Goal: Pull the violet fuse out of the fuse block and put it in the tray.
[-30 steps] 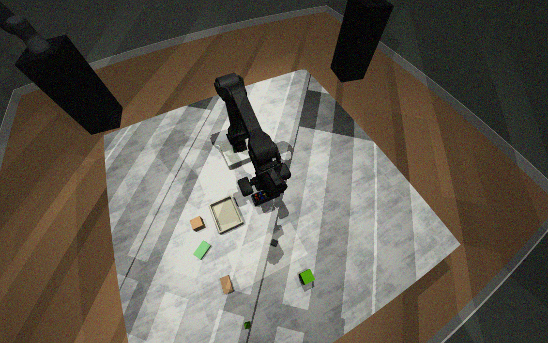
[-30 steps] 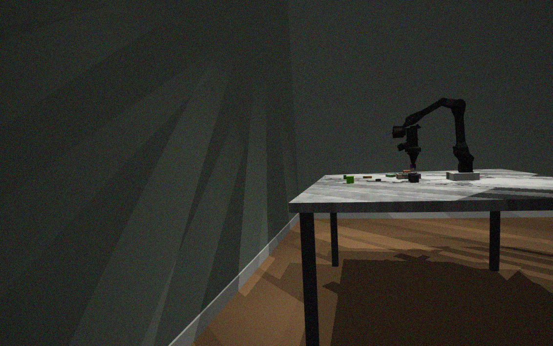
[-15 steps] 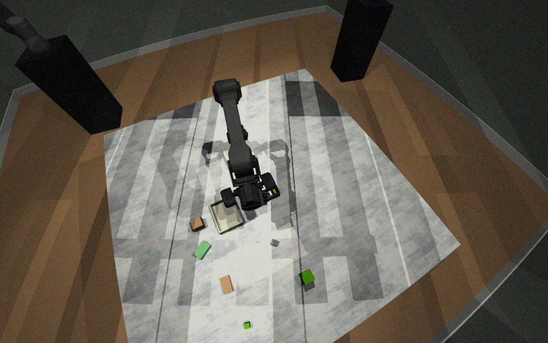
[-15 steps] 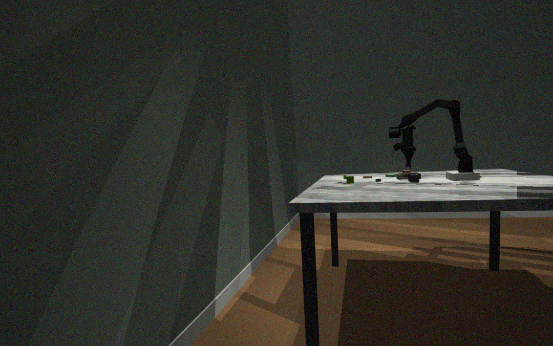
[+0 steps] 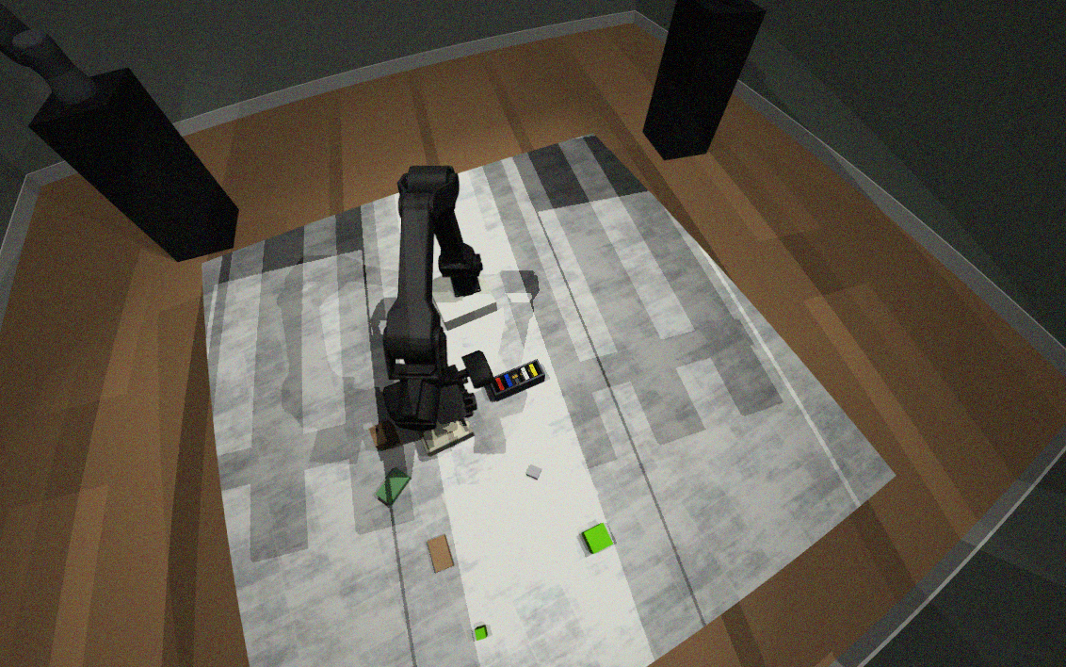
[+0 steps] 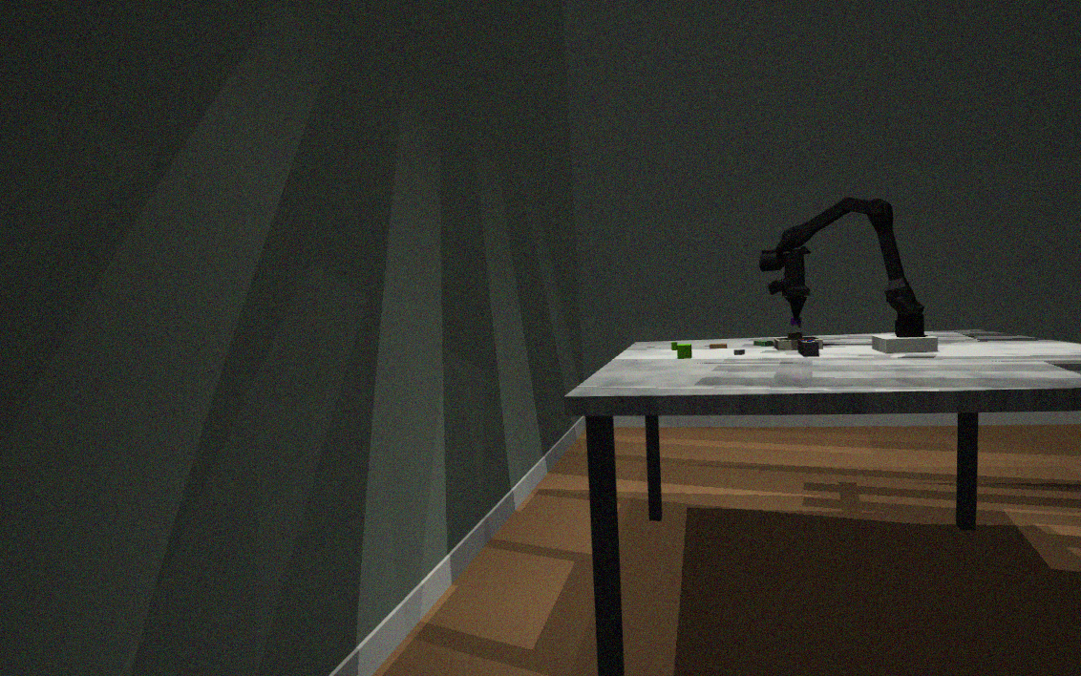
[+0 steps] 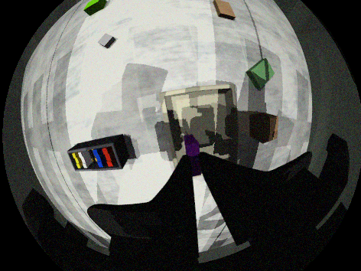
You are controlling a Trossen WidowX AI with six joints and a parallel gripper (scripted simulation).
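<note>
Now: the tray 9 cm below my gripper tip and 3 cm to the right of it. Also, from my gripper tip: blue fuse 13 cm to the left, 7 cm below, 3 cm behind; violet fuse 1 cm below; red fuse 11 cm to the left, 7 cm below, 3 cm behind.
</note>
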